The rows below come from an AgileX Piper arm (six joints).
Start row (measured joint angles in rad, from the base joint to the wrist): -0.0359 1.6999 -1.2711 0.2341 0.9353 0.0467
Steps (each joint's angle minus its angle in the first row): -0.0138 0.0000 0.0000 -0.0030 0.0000 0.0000; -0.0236 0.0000 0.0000 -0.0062 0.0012 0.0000; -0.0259 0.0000 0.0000 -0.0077 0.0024 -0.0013; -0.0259 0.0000 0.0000 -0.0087 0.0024 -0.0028; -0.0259 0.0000 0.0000 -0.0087 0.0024 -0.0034; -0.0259 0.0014 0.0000 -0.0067 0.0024 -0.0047; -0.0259 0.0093 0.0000 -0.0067 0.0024 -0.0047; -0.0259 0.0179 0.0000 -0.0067 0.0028 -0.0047; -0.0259 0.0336 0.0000 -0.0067 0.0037 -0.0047; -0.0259 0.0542 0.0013 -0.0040 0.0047 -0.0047; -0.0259 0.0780 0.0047 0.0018 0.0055 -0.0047; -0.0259 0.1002 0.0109 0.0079 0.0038 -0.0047; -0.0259 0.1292 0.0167 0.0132 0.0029 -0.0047; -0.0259 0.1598 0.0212 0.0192 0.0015 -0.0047
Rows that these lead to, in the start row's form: -0.0497 1.6999 -1.2711 0.2311 0.9353 0.0467; -0.0595 1.6999 -1.2711 0.2279 0.9365 0.0467; -0.0618 1.6999 -1.2711 0.2264 0.9377 0.0454; -0.0618 1.6999 -1.2711 0.2254 0.9377 0.0439; -0.0618 1.6999 -1.2711 0.2254 0.9377 0.0433; -0.0618 1.7013 -1.2711 0.2274 0.9377 0.0420; -0.0618 1.7092 -1.2711 0.2274 0.9377 0.0420; -0.0618 1.7178 -1.2711 0.2274 0.9381 0.0420; -0.0618 1.7335 -1.2711 0.2274 0.9390 0.0420; -0.0618 1.7541 -1.2698 0.2301 0.9400 0.0420; -0.0618 1.7779 -1.2664 0.2359 0.9408 0.0420; -0.0618 1.8001 -1.2602 0.2420 0.9391 0.0420; -0.0618 1.8291 -1.2544 0.2473 0.9382 0.0420; -0.0618 1.8597 -1.2499 0.2533 0.9368 0.0420
